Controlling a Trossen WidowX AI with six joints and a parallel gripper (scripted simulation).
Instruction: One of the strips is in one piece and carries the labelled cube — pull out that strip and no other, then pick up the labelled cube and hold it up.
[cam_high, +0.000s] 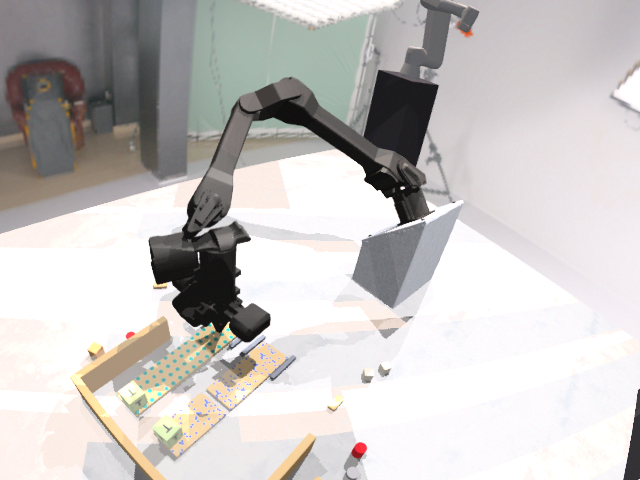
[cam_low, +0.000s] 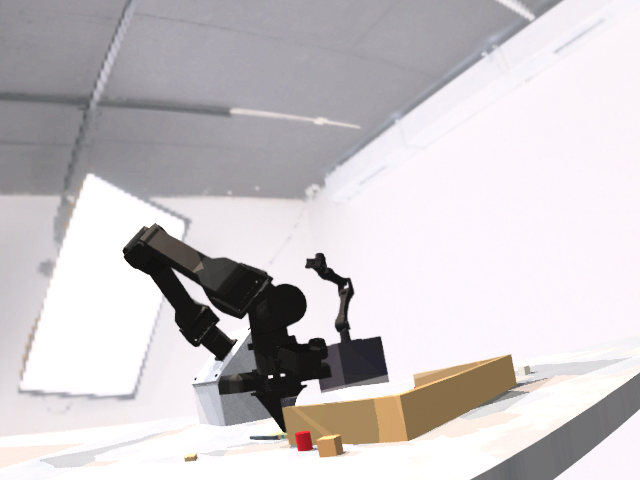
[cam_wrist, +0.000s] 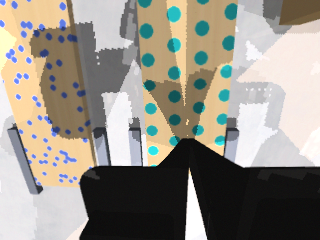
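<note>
The teal-dotted strip lies 90 mm ahead of my gripper tip and 30 mm to the left of it. Also, from my gripper tip: small tan block 230 mm ahead, 50 mm to the right.
</note>
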